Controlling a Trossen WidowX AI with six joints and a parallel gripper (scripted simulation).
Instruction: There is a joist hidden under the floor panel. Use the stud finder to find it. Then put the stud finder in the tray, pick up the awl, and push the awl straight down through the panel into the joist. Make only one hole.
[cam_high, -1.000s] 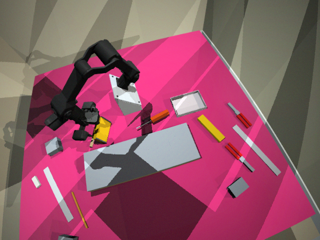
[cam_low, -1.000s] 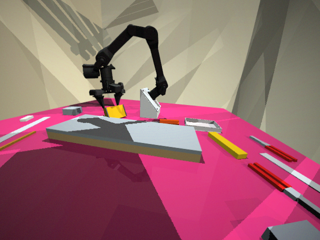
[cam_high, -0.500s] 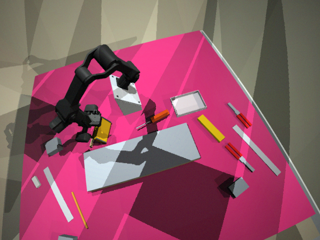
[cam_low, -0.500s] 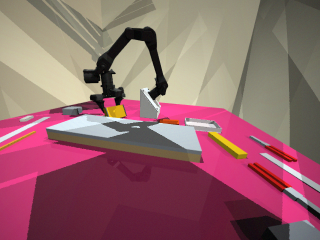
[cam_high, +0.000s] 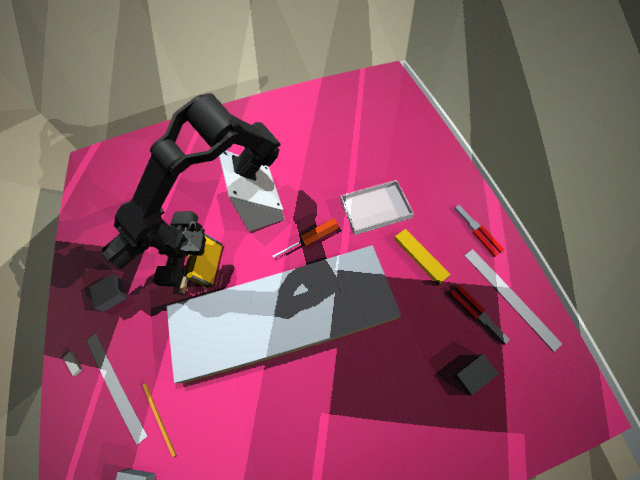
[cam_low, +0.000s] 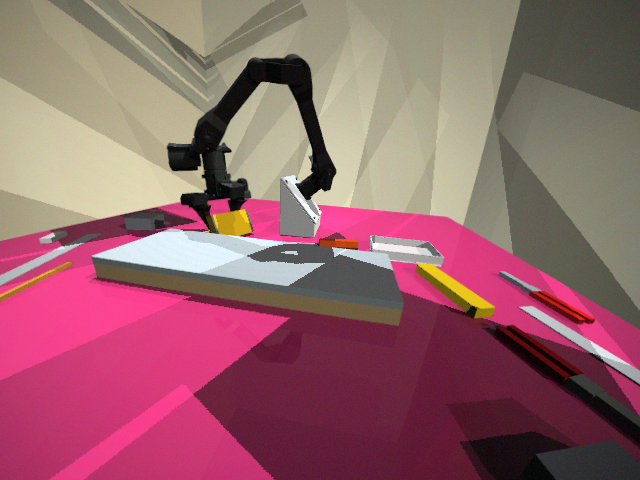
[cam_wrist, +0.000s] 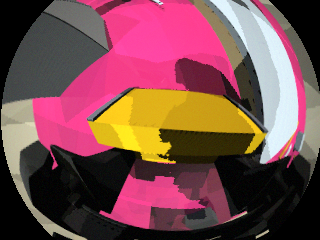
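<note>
Now: the awl 20 mm to the right of my gripper tip and 20 mm below it. The rest, counted from my gripper tip: pencil: 350 mm ahead, 140 mm to the right, 20 mm below; yellow stud finder: 10 mm to the left, 10 mm behind; white eraser: 360 mm to the right, 180 mm ahead, 20 mm below.
</note>
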